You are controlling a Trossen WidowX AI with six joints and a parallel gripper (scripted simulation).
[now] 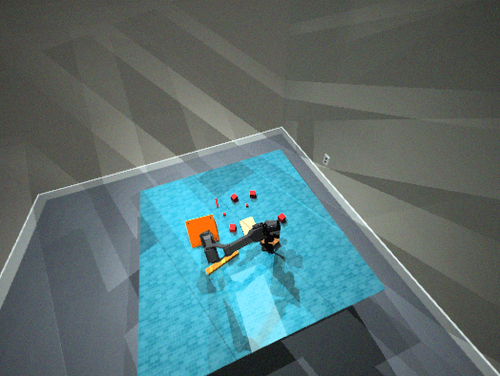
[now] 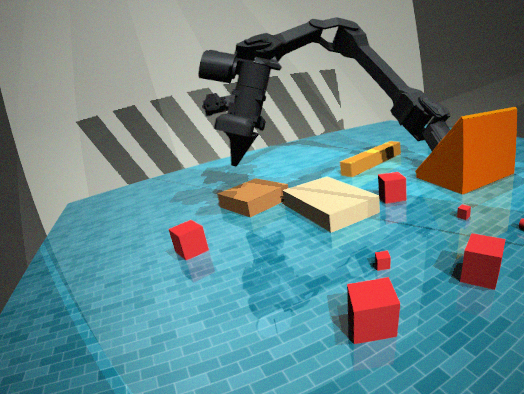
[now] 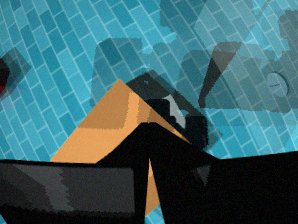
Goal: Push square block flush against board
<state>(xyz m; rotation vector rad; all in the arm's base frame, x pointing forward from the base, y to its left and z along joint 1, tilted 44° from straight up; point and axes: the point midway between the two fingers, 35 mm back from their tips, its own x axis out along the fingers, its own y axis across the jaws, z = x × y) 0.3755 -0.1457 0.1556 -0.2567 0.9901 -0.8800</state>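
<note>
Right now my gripper tip is 10 mm past the flat brown square block, 30 mm to the right of it and 60 mm above it. The rest, counted from my gripper tip: pale tan flat board: 100 mm behind, 170 mm to the left, 60 mm below; long narrow orange board: 330 mm behind, 20 mm to the left, 60 mm below.
</note>
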